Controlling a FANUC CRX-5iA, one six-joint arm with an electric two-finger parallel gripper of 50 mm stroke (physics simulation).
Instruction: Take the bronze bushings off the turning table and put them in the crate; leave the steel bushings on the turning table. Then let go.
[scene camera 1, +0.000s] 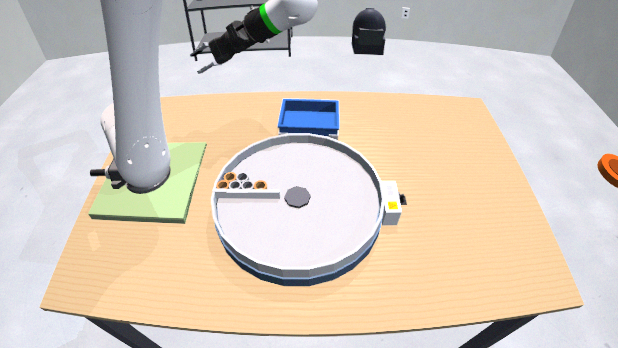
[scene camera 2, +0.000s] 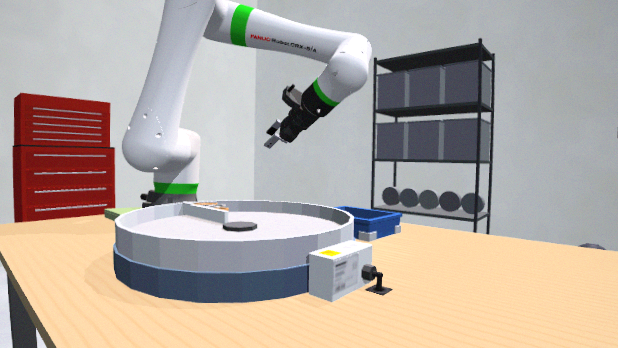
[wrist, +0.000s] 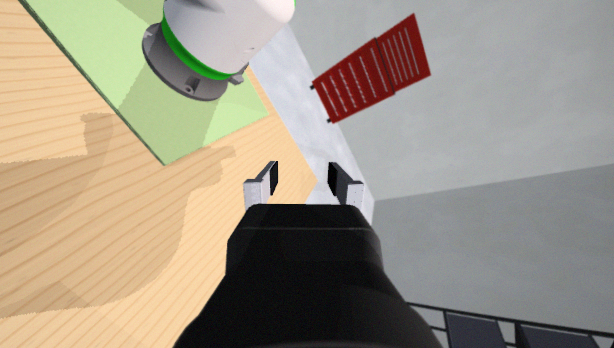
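Three bronze bushings and three steel bushings stand bunched in two rows on the turning table, on the far side of its white bar. In the scene camera 2 view the bar and rim hide most of them. The blue crate behind the turning table shows no bushing inside in the scene camera 1 view. My gripper is open and empty, tilted, high above the table and away from the bushings.
A dark hub sits at the turning table's centre, with a raised rim all round. A white box is fixed at its right side. The arm's base stands on a green plate at the left.
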